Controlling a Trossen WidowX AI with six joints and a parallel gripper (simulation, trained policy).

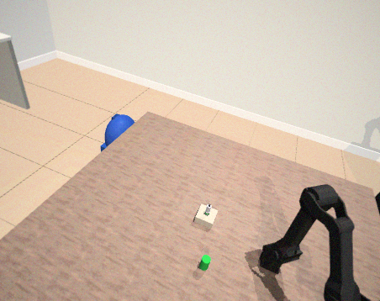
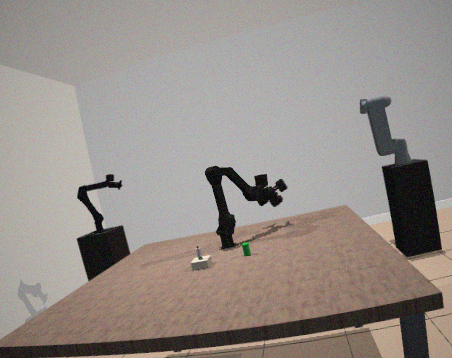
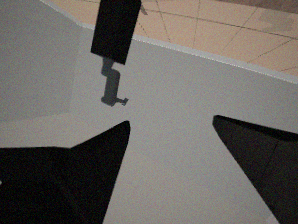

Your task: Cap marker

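Right now the green cap is 560 mm ahead of my gripper tip, 150 mm to the right of it and 150 mm below it. Also, from my gripper tip: holder block (620 mm ahead, 330 mm to the right, 160 mm below).
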